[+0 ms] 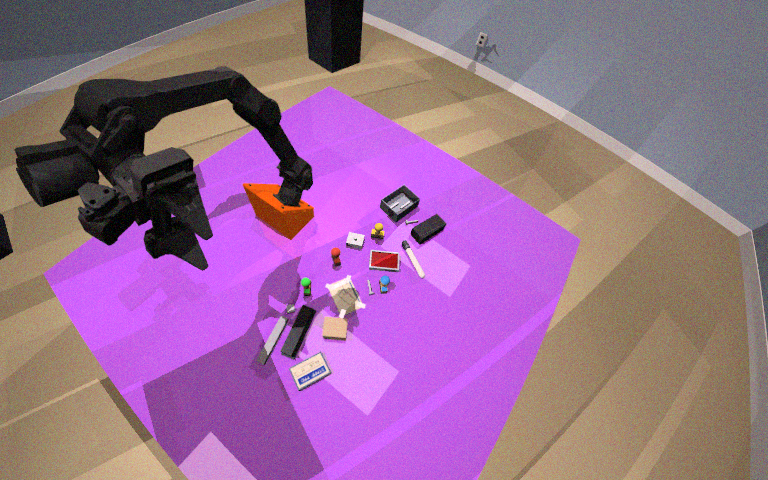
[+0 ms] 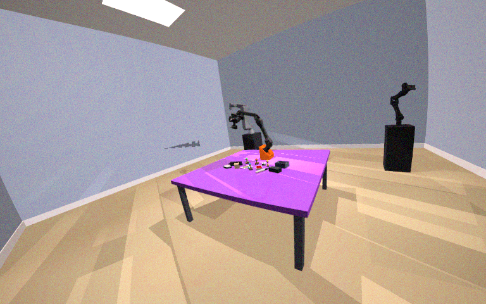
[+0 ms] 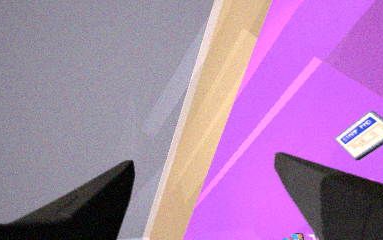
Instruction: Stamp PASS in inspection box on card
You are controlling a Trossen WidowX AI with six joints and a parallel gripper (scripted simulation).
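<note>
Now: the green-knobbed PASS stamp 43 cm below my gripper tip, 13 cm to the left of it and 4 cm behind it. From my gripper tip the other things lie so: grey bar: 45 cm below, 3 cm to the right, 1 cm ahead; then tan block: 43 cm below, 11 cm to the left, 10 cm ahead; then black block: 44 cm below, 4 cm to the left, 4 cm ahead.
</note>
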